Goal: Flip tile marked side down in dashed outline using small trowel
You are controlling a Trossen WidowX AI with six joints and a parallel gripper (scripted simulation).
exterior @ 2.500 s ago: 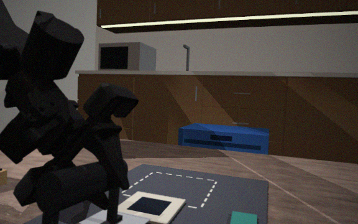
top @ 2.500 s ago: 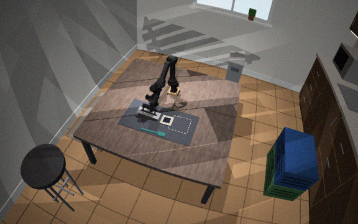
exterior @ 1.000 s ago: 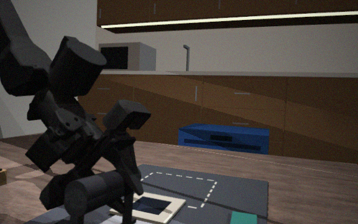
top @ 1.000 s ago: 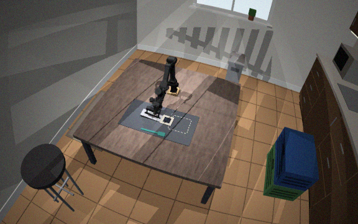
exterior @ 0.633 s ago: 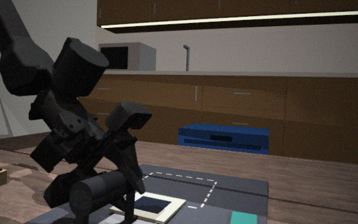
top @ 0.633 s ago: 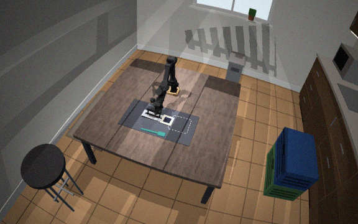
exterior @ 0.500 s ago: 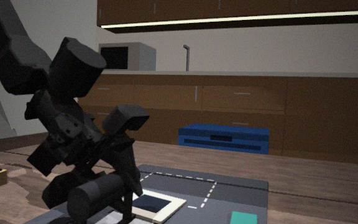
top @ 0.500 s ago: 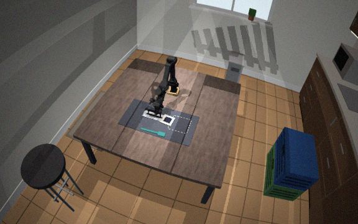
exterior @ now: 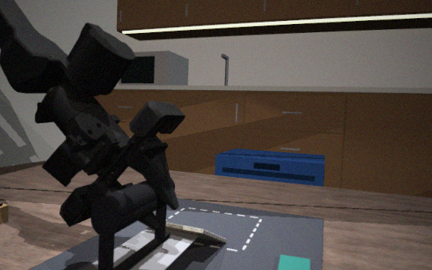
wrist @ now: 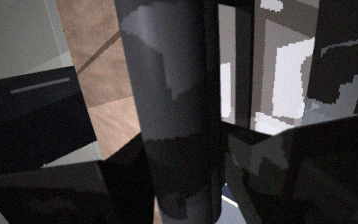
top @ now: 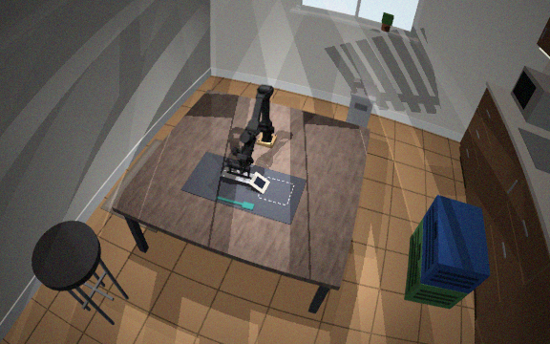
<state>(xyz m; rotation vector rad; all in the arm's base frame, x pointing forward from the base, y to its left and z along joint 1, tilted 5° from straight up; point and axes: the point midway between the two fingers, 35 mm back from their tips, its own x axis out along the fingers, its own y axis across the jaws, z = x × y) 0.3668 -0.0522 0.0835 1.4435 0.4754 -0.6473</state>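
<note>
Right now my gripper tip is 100 mm to the right of the tile, 50 mm above it and 10 mm past it. Round my gripper tip: trowel 30 mm behind, 10 mm below; then grey mat 100 mm below, 20 mm to the left; then teal tool 150 mm ahead, 80 mm below, 30 mm to the left.
</note>
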